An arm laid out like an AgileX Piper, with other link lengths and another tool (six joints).
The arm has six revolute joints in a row. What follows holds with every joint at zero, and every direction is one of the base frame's. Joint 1 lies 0.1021 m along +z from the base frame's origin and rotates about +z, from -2.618 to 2.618 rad. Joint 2 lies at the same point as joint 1 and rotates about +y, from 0 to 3.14 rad. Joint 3 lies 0.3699 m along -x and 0.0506 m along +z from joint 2 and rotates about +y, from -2.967 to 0 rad. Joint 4 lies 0.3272 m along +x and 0.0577 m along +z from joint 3 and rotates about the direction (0.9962, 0, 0.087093), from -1.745 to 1.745 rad. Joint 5 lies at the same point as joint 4 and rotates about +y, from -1.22 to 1.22 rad. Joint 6 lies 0.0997 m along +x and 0.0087 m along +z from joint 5 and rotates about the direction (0.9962, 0, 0.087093), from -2.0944 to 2.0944 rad. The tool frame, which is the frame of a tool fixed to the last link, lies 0.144 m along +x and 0.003 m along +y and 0.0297 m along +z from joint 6; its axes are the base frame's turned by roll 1.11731, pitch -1.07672 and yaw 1.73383 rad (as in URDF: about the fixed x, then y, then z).
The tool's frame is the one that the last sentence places.
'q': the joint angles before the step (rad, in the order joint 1, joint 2, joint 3, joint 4, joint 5, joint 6). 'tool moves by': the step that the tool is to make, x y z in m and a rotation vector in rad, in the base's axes. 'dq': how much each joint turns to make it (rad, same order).
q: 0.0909, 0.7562, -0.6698, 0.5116, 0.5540, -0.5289
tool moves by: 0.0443, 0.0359, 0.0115, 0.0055, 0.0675, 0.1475
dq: -0.0002, 0.2095, -0.1551, 0.1761, 0.0942, -0.2037
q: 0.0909, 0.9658, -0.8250, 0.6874, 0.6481, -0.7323
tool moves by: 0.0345, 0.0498, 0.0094, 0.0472, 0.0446, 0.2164
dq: 0.0057, 0.2005, -0.1509, 0.2137, 0.1470, -0.2374
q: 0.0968, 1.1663, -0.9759, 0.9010, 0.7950, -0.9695
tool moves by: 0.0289, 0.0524, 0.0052, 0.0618, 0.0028, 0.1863
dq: 0.0484, 0.1763, -0.1248, 0.1578, 0.0892, -0.1708
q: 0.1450, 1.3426, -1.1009, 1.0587, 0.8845, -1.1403
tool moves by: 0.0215, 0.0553, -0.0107, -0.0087, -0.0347, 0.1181
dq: 0.1066, 0.1350, -0.0926, 0.0418, -0.0276, -0.0915
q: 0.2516, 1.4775, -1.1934, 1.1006, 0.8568, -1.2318
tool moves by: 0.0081, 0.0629, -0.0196, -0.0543, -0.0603, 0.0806
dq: 0.1423, 0.1028, -0.0707, -0.0285, -0.1001, -0.0398
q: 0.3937, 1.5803, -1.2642, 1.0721, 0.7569, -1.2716
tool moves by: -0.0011, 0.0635, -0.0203, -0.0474, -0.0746, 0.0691
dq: 0.1347, 0.0934, -0.0620, -0.0255, -0.1091, -0.0420
